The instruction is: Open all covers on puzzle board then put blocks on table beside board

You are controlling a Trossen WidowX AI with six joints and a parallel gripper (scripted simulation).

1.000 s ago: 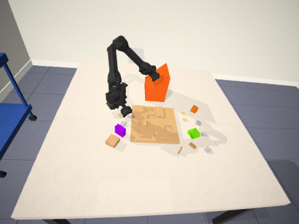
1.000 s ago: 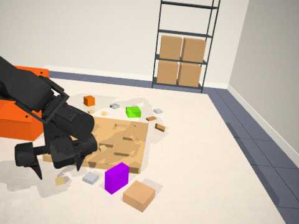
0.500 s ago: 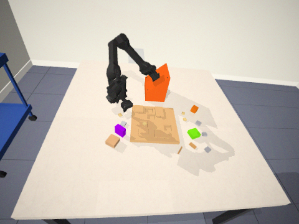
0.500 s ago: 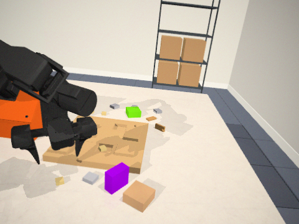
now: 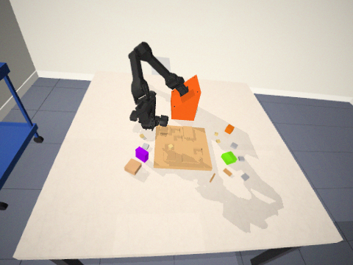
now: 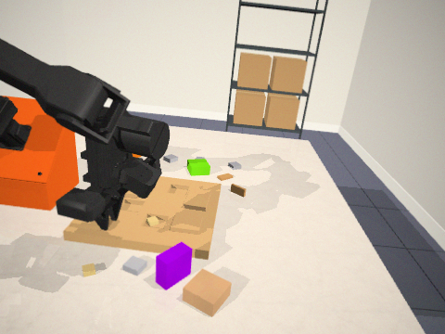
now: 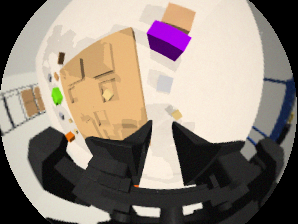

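The tan puzzle board lies 16 cm to the left of my gripper tip, 6 cm below it and 3 cm ahead of it. Round my gripper tip: green block: 44 cm to the left, 10 cm ahead, 6 cm below; then grey piece: 7 cm below, 5 cm ahead, 1 cm to the right; then purple block: 13 cm ahead, 5 cm below, 3 cm to the right.
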